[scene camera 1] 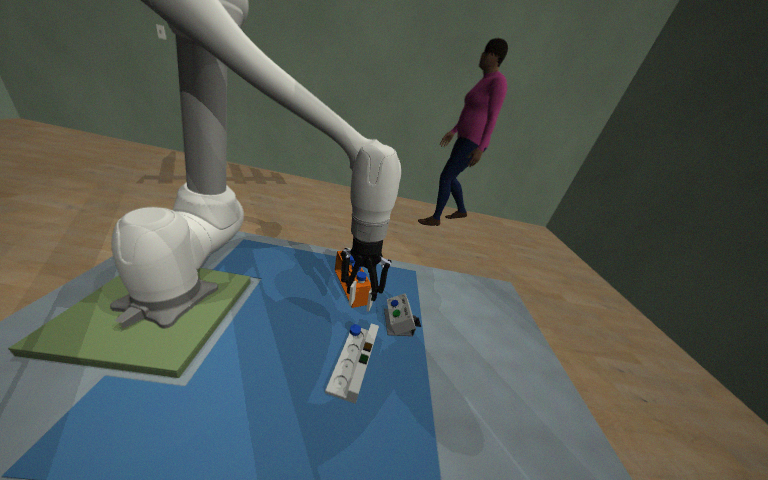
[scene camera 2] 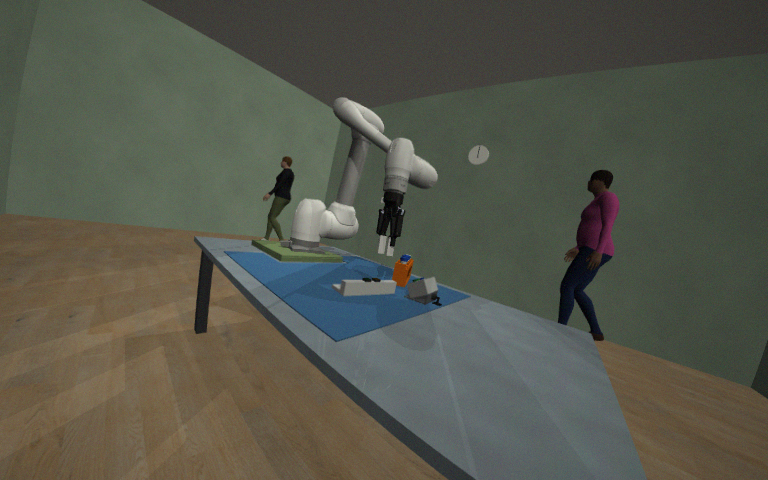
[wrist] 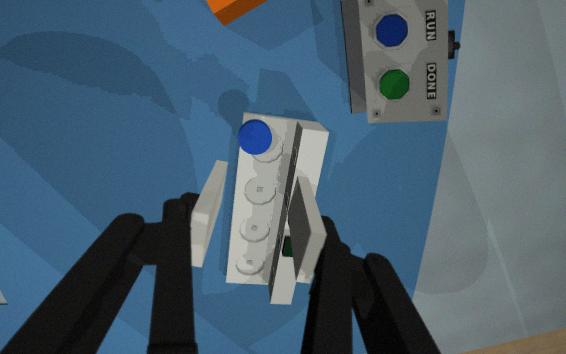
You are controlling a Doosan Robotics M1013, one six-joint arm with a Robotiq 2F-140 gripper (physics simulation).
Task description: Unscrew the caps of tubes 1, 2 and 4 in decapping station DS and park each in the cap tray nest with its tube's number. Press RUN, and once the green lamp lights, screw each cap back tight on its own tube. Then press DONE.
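Pixels of known places: gripper, fingertip midpoint: (scene camera 1: 360,305) (scene camera 2: 384,254) (wrist: 258,189); arm's base at its link origin: (scene camera 1: 169,297) (scene camera 2: 303,249).
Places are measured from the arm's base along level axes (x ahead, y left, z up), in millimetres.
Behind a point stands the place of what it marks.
My gripper (scene camera 1: 362,298) {y 103, x 551, z 106 mm} (scene camera 2: 386,246) {y 103, x 551, z 106 mm} (wrist: 258,189) {y 103, x 551, z 106 mm} is partly open and empty, above the mat; in the wrist view the white tray shows below its pads. That tray (scene camera 1: 362,380) {y -54, x 621, z 18 mm} (scene camera 2: 368,288) {y 4, x 620, z -3 mm} (wrist: 314,145) {y 116, x 607, z 19 mm} has a row of round nests. A blue cap (scene camera 1: 355,330) {y 102, x 552, z -1 mm} (wrist: 255,137) {y 111, x 551, z -1 mm} sits at its end nest; the other nests show no cap. Its green lamp (scene camera 1: 363,358) {y -1, x 606, z 27 mm} (wrist: 288,246) {y 4, x 600, z 27 mm} looks dark. The orange rack (scene camera 1: 339,268) {y 388, x 386, z -16 mm} (scene camera 2: 402,272) {y 234, x 535, z 35 mm} (wrist: 235,7) {y 220, x 518, z 42 mm} holds blue-capped tubes, partly hidden by the gripper. The button box (scene camera 1: 400,323) {y 156, x 681, z 32 mm} (scene camera 2: 423,288) {y 168, x 716, z 27 mm} (wrist: 410,107) {y 170, x 680, z 43 mm} carries blue RUN (scene camera 1: 394,303) {y 223, x 645, z 43 mm} (wrist: 391,30) {y 228, x 643, z 43 mm} and green DONE (scene camera 1: 396,313) {y 181, x 660, z 44 mm} (wrist: 394,84) {y 187, x 658, z 44 mm}. Tube numbers are unreadable.
The blue mat (scene camera 1: 283,418) {y -173, x 476, z -26 mm} (scene camera 2: 339,322) {y -190, x 784, z -26 mm} (wrist: 50,175) {y 30, x 327, z -26 mm} lies under the rack, tray and button box. The arm's base stands on a green board (scene camera 1: 73,339) {y -184, x -61, z -1 mm} (scene camera 2: 283,255) {y -163, x 202, z -1 mm}. A person in pink (scene camera 1: 482,104) (scene camera 2: 597,226) and one in black (scene camera 2: 284,182) stand beyond the table.
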